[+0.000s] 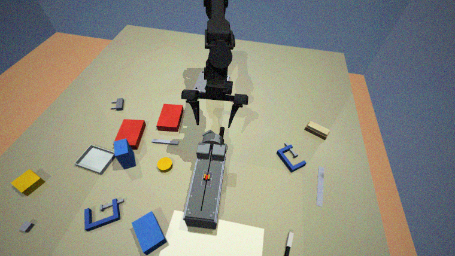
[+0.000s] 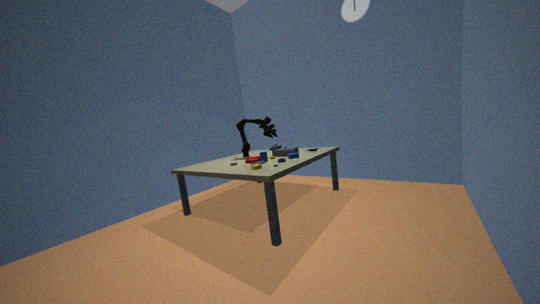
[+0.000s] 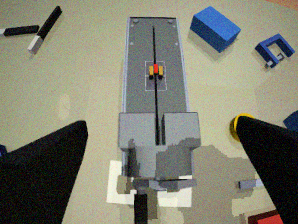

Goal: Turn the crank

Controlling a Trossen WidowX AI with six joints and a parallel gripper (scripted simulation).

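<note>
The dark crank handle is 8 cm behind my gripper tip and 13 cm below it. Round my gripper tip: red pointer: 11 cm ahead, 2 cm to the left, 12 cm below; then grey strip: 3 cm behind, 38 cm to the left, 20 cm below; then grey tray: 13 cm ahead, 40 cm to the right, 19 cm below.
</note>
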